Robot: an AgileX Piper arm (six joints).
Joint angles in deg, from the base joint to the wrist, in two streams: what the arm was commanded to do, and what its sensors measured. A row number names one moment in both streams.
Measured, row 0:
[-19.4 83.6 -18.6 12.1 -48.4 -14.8]
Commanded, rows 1 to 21:
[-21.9 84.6 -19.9 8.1 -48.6 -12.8]
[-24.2 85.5 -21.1 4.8 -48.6 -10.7]
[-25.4 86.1 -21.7 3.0 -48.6 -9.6]
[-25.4 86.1 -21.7 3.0 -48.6 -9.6]
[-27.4 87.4 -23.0 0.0 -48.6 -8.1]
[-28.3 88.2 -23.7 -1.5 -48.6 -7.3]
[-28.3 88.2 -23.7 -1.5 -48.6 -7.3]
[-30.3 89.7 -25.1 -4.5 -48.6 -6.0]
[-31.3 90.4 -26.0 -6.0 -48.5 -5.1]
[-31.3 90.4 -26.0 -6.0 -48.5 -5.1]
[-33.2 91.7 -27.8 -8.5 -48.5 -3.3]
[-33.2 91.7 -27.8 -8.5 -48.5 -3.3]
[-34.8 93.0 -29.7 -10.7 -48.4 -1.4]
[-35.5 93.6 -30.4 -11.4 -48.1 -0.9]
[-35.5 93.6 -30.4 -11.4 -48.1 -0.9]
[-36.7 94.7 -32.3 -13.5 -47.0 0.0]
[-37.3 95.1 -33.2 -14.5 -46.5 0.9]
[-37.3 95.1 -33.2 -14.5 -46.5 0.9]
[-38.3 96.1 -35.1 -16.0 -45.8 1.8]
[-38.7 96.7 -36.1 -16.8 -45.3 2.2]
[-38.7 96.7 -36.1 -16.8 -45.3 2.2]
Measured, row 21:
[-37.8 96.1 -34.5 -14.7 -46.1 1.3]
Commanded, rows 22 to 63:
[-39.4 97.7 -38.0 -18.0 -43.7 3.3]
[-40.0 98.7 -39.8 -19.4 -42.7 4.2]
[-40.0 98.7 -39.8 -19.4 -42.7 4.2]
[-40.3 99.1 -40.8 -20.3 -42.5 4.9]
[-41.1 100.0 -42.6 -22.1 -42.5 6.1]
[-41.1 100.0 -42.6 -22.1 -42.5 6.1]
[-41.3 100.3 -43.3 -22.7 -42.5 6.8]
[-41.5 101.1 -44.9 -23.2 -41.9 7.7]
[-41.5 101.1 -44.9 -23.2 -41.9 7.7]
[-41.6 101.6 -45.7 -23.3 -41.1 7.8]
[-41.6 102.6 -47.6 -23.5 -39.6 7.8]
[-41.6 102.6 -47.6 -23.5 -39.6 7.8]
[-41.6 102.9 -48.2 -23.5 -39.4 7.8]
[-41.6 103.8 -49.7 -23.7 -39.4 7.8]
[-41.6 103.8 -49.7 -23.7 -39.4 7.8]
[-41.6 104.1 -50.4 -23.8 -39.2 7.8]
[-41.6 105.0 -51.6 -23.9 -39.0 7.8]
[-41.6 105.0 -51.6 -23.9 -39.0 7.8]
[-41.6 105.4 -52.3 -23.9 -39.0 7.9]
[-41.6 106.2 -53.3 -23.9 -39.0 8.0]
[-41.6 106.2 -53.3 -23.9 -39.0 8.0]
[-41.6 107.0 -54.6 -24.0 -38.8 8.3]
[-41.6 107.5 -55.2 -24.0 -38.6 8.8]
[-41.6 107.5 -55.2 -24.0 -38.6 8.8]
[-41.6 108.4 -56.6 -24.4 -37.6 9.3]
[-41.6 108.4 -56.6 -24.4 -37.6 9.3]
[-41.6 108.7 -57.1 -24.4 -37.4 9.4]
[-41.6 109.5 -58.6 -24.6 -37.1 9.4]
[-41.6 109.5 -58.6 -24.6 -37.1 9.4]
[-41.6 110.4 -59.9 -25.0 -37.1 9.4]
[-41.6 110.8 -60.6 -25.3 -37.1 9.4]
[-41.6 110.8 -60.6 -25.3 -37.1 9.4]
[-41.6 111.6 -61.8 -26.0 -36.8 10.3]
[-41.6 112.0 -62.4 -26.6 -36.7 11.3]
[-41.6 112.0 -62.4 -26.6 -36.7 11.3]
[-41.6 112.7 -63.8 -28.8 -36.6 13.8]
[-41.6 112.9 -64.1 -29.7 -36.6 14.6]
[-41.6 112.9 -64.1 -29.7 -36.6 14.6]
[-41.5 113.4 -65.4 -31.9 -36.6 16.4]
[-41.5 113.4 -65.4 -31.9 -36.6 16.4]
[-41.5 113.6 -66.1 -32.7 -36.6 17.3]
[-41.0 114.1 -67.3 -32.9 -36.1 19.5]
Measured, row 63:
[-42.7 113.4 -64.4 -28.7 -31.9 16.7]
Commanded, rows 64 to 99:
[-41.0 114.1 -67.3 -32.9 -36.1 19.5]
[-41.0 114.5 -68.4 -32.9 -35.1 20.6]
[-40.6 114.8 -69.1 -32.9 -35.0 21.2]
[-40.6 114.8 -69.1 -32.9 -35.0 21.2]
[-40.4 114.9 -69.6 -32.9 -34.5 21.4]
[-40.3 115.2 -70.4 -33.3 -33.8 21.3]
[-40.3 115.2 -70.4 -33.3 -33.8 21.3]
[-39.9 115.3 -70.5 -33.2 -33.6 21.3]
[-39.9 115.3 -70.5 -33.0 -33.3 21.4]
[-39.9 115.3 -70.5 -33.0 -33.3 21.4]
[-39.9 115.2 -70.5 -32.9 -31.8 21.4]
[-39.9 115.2 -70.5 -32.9 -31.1 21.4]
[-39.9 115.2 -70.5 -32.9 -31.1 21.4]
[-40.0 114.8 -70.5 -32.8 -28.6 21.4]
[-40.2 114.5 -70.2 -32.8 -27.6 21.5]
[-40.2 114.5 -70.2 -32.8 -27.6 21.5]
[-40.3 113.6 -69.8 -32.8 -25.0 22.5]
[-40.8 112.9 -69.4 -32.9 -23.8 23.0]
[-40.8 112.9 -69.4 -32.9 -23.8 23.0]
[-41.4 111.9 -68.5 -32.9 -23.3 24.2]
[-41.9 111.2 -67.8 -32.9 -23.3 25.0]
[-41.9 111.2 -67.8 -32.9 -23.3 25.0]
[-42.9 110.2 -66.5 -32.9 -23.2 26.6]
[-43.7 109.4 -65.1 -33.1 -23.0 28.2]
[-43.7 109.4 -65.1 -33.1 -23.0 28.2]
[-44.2 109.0 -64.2 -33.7 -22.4 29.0]
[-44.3 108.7 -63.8 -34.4 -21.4 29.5]
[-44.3 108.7 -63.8 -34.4 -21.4 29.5]
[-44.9 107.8 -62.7 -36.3 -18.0 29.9]
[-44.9 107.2 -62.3 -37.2 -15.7 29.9]
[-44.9 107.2 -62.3 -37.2 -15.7 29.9]
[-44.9 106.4 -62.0 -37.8 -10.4 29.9]
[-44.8 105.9 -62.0 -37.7 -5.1 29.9]
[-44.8 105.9 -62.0 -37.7 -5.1 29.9]
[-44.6 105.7 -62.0 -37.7 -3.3 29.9]
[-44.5 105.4 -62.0 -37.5 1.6 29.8]
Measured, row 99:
[-44.6 106.4 -62.1 -37.1 -4.8 29.7]
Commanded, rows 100 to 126:
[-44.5 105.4 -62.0 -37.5 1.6 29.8]
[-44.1 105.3 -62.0 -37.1 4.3 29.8]
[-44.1 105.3 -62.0 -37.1 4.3 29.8]
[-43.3 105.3 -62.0 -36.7 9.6 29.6]
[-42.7 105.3 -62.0 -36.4 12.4 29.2]
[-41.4 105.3 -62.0 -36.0 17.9 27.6]
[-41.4 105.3 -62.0 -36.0 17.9 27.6]
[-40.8 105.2 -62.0 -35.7 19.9 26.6]
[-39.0 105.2 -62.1 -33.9 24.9 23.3]
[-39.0 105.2 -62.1 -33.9 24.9 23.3]
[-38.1 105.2 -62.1 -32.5 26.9 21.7]
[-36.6 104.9 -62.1 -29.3 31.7 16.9]
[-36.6 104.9 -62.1 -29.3 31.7 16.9]
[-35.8 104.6 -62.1 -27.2 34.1 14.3]
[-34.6 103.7 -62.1 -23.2 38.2 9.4]
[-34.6 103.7 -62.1 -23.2 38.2 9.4]
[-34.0 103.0 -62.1 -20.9 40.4 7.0]
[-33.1 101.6 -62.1 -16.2 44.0 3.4]
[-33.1 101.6 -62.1 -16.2 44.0 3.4]
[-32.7 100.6 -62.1 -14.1 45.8 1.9]
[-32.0 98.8 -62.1 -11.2 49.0 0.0]
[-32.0 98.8 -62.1 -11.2 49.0 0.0]
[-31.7 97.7 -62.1 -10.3 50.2 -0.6]
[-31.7 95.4 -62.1 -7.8 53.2 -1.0]
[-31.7 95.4 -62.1 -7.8 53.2 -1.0]
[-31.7 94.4 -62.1 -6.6 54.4 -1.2]
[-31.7 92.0 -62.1 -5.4 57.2 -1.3]
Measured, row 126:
[-31.9 95.1 -62.1 -7.5 53.1 -0.3]
